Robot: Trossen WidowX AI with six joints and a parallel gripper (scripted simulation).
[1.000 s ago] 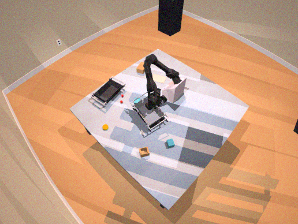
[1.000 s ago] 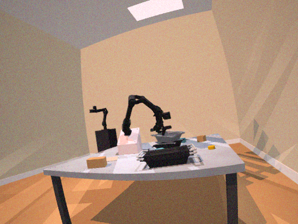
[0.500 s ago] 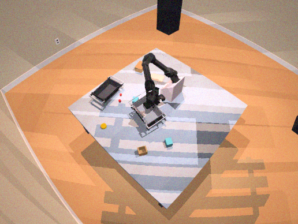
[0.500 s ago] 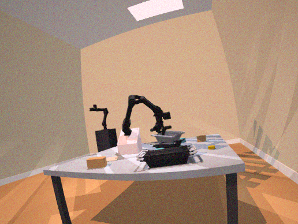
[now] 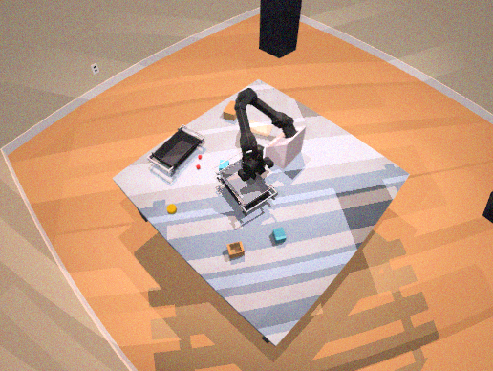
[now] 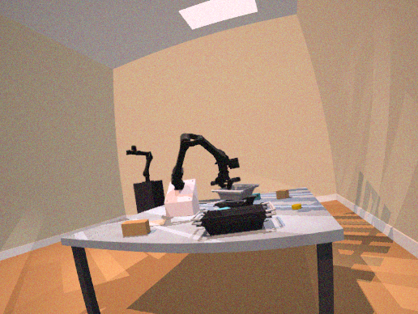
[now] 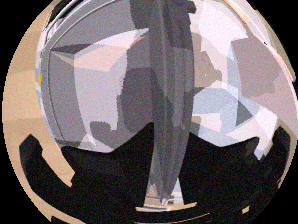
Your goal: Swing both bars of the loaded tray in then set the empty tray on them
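The grey tray lies 70 mm ahead of my gripper tip, 30 mm above it and 20 mm to the right of it. Also, from my gripper tip: yellow disc 410 mm ahead, 220 mm to the right, 80 mm below; orange block 520 mm to the right, 330 mm behind, 60 mm below; brown box 340 mm ahead, 190 mm to the left, 80 mm below.
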